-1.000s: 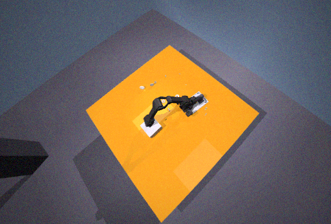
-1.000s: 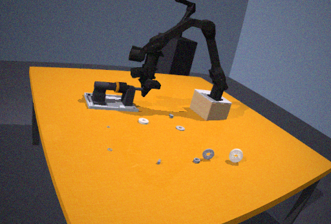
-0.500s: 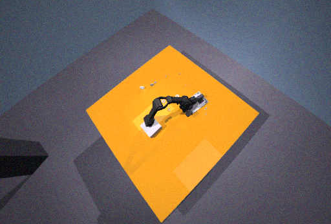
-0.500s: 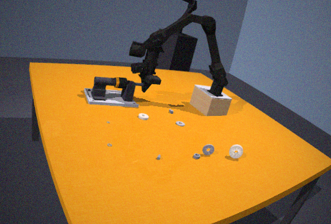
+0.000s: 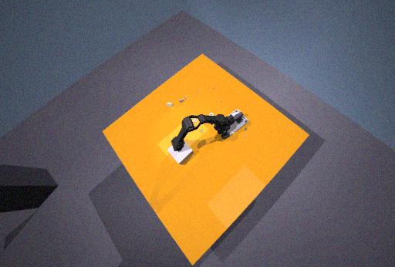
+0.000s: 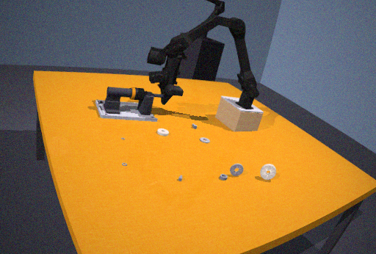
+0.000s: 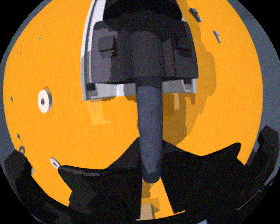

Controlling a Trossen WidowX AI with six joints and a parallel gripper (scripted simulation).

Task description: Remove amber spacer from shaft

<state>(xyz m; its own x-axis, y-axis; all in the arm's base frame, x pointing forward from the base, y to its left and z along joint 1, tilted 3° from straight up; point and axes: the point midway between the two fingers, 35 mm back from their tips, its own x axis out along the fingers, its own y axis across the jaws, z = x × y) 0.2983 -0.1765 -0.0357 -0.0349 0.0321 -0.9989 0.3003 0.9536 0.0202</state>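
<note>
My gripper tip is 8 cm short of the dark shaft, 3 cm below it and 2 cm to the left of it. From my gripper tip the other things lie so: grey ring 24 cm to the left, 4 cm below, 3 cm behind; amber spacer 13 cm ahead, 4 cm to the right, 3 cm above; white ring 15 cm to the left, 10 cm ahead, 4 cm below.
</note>
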